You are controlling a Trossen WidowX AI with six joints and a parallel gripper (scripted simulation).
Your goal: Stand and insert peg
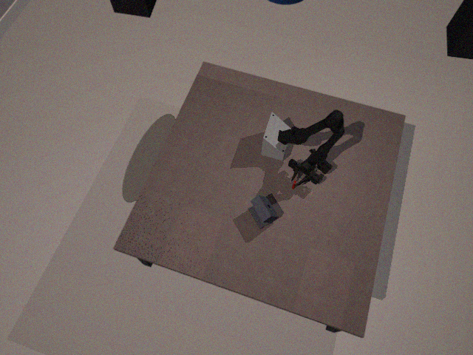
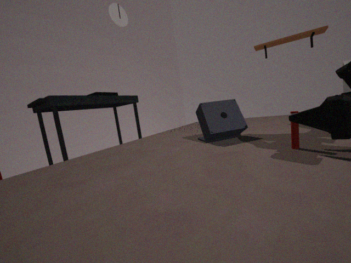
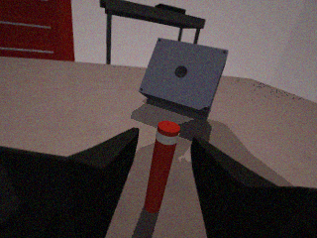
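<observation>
The red peg lies 10 mm below my gripper tip. Also, from my gripper tip: sloped panel (170 mm ahead, 130 mm to the right).
</observation>
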